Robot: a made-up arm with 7 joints.
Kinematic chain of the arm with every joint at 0, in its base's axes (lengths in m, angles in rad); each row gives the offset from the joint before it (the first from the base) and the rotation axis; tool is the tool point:
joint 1: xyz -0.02 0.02 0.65 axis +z
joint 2: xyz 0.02 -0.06 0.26 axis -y
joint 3: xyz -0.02 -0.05 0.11 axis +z
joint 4: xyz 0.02 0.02 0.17 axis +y
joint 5: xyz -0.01 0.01 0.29 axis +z
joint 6: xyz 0 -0.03 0.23 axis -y
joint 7: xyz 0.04 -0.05 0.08 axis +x
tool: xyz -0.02 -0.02 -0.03
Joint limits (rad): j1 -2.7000..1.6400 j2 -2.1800..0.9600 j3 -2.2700..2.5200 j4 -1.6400..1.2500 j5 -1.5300..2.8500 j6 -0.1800..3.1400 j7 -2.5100..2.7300
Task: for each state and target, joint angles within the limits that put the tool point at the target. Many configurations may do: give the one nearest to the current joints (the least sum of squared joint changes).
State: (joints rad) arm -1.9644 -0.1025 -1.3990 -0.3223 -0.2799 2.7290 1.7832
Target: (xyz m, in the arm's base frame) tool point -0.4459 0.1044 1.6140
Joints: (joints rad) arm -2.4512 -0.3404 -1.4535 0.5804 -0.2545 2.1083 1.6164
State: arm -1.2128 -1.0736 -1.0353 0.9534 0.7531 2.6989 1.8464
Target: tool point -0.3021 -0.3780 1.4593
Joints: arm -1.2529 -0.1653 -0.8946 0.8199 0.7458 2.9873 2.1337
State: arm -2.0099 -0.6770 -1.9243 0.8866 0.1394 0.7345 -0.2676
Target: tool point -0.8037 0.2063 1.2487
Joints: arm -2.5007 -1.0939 -1.5160 1.0133 0.1541 0.6529 -0.3411
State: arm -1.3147 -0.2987 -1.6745 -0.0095 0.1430 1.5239 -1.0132
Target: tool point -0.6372 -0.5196 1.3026
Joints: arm -1.9046 -1.1207 -1.3482 0.5609 0.2052 1.1201 -1.0863
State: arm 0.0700 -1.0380 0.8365 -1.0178 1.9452 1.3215 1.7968
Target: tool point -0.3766 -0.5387 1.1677
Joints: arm -0.8703 -1.0107 1.3241 -1.6400 1.7272 1.4128 1.8378
